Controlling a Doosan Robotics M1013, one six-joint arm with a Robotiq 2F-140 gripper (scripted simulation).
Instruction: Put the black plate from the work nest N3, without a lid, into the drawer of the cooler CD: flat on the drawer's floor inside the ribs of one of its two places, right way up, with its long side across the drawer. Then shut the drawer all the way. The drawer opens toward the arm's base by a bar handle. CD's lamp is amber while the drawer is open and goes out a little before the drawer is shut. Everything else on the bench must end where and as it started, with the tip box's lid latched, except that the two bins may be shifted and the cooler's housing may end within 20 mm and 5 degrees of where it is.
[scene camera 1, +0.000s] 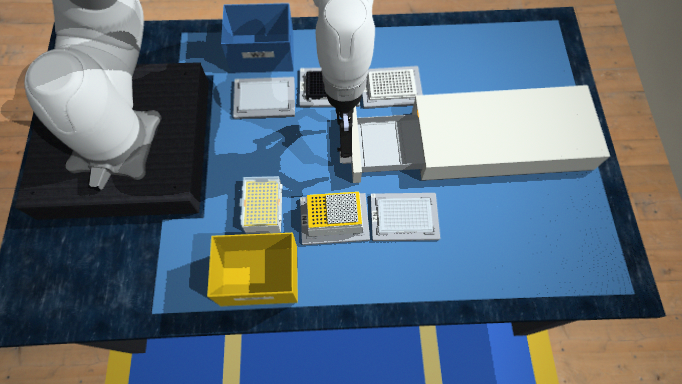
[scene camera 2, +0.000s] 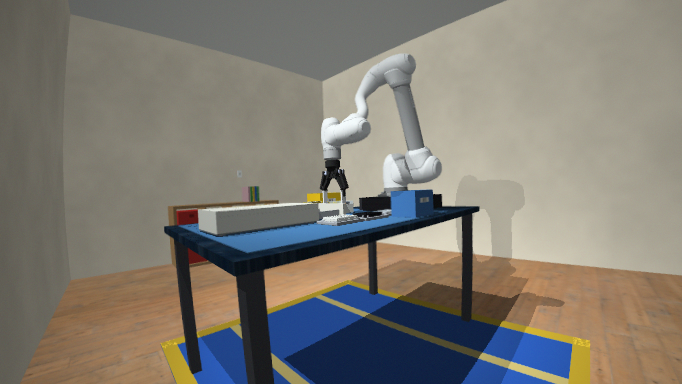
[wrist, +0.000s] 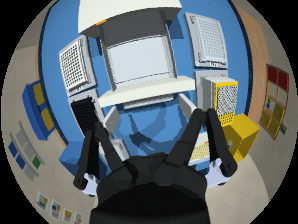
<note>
I see my gripper (scene camera 1: 343, 137), a white cooler CD (scene camera 1: 544, 130), a blue bin (scene camera 2: 410, 203), a yellow bin (scene camera 1: 253, 263), a white plate (scene camera 1: 397, 84) and a white plate (scene camera 1: 418, 217).
The white cooler CD also shows in scene camera 2 (scene camera 2: 247, 218). The yellow bin also shows in the wrist view (wrist: 242, 127). My gripper shows as well in the wrist view (wrist: 148, 106).
</note>
